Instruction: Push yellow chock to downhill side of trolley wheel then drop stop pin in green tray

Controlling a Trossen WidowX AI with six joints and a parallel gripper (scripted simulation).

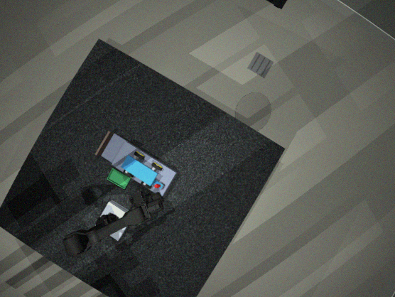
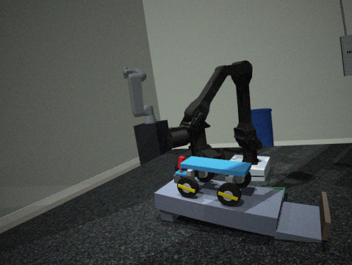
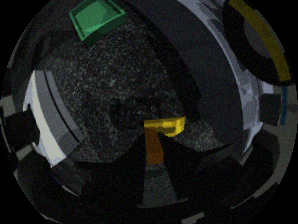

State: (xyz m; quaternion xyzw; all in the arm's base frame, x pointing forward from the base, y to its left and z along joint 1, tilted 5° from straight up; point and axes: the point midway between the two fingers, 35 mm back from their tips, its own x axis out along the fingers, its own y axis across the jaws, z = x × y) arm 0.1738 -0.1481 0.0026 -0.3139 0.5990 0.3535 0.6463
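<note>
The blue trolley is 160 mm ahead of my gripper tip, 90 mm to the left of it and 90 mm above it. Also, from my gripper tip: yellow chock 20 mm ahead, 10 mm to the right, 10 mm below; then red-headed stop pin 130 mm ahead, 110 mm above, 20 mm to the right; then grey ramp 160 mm ahead, 100 mm to the left, 20 mm above.
</note>
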